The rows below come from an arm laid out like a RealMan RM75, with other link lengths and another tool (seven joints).
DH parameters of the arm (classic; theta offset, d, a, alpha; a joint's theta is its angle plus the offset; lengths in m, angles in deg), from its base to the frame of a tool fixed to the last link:
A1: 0 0.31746 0 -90
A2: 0 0 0 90
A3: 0 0.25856 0 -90
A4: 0 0 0 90
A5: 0 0.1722 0 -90
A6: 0 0 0 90
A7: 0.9 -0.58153 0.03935 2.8
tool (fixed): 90 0.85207 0 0
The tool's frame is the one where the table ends.
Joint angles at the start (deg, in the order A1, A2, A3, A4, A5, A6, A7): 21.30 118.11 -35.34 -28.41 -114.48 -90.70 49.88
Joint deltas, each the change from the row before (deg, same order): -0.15 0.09 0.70 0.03 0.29 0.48 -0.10; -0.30 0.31 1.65 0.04 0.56 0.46 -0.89; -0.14 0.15 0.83 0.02 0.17 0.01 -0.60; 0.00 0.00 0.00 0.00 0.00 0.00 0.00; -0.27 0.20 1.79 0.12 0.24 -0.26 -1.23; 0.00 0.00 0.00 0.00 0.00 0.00 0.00
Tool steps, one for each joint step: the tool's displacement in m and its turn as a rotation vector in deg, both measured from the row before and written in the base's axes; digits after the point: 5 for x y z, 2 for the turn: 0.00213 0.00308 0.00253 1.02 0.13 -0.71; 0.00167 0.00562 0.00533 2.23 0.46 -0.70; 0.00018 0.00205 0.00248 1.00 0.22 -0.09; 0.00000 0.00000 0.00000 0.00 0.00 0.00; 0.00014 0.00344 0.00555 1.92 0.53 -0.09; 0.00000 0.00000 0.00000 0.00 0.00 0.00
